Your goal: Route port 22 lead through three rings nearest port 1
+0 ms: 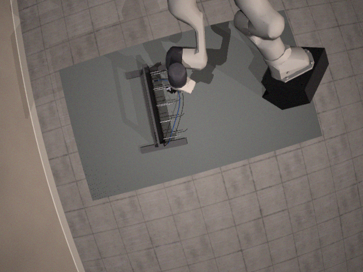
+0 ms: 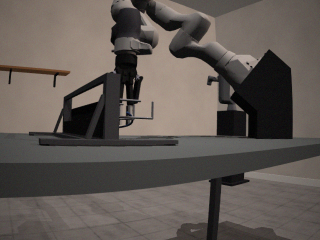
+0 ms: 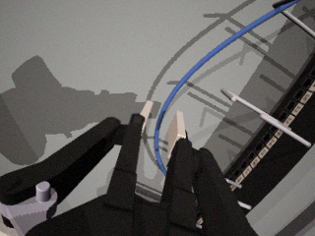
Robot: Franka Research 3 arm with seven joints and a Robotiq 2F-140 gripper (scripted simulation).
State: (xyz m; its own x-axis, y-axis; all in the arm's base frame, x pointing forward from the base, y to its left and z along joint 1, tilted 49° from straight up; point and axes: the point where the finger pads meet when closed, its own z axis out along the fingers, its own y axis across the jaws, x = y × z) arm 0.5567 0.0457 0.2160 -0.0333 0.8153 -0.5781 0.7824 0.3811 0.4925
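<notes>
The rack lies 170 mm ahead of my hand, 50 mm to the left of it and 10 mm below it.
</notes>
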